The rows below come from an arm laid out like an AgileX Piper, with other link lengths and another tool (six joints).
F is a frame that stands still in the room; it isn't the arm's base.
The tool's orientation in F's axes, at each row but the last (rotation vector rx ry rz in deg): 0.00, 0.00, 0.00; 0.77, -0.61, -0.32; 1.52, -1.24, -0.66; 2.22, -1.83, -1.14; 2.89, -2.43, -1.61; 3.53, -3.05, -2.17; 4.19, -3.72, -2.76; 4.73, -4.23, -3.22; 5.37, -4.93, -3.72; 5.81, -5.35, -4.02
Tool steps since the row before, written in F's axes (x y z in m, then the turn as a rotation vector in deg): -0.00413, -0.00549, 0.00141, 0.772, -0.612, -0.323; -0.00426, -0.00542, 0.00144, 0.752, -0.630, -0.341; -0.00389, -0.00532, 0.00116, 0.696, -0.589, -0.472; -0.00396, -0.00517, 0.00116, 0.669, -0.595, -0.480; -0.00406, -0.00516, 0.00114, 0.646, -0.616, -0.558; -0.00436, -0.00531, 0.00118, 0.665, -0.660, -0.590; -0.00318, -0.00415, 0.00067, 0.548, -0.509, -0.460; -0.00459, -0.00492, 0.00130, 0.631, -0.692, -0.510; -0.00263, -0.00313, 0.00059, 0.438, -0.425, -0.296; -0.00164, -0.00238, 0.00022, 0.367, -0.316, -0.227
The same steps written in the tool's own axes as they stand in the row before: -0.00413, -0.00549, 0.00141, 0.772, -0.612, -0.323; -0.00421, -0.00542, 0.00156, 0.752, -0.630, -0.341; -0.00380, -0.00533, 0.00138, 0.693, -0.594, -0.471; -0.00381, -0.00520, 0.00149, 0.666, -0.600, -0.478; -0.00386, -0.00520, 0.00157, 0.640, -0.626, -0.554; -0.00408, -0.00538, 0.00173, 0.659, -0.671, -0.584; -0.00292, -0.00423, 0.00117, 0.543, -0.516, -0.458; -0.00419, -0.00503, 0.00204, 0.633, -0.698, -0.499; -0.00235, -0.00321, 0.00110, 0.440, -0.424, -0.294; -0.00143, -0.00245, 0.00061, 0.368, -0.313, -0.229
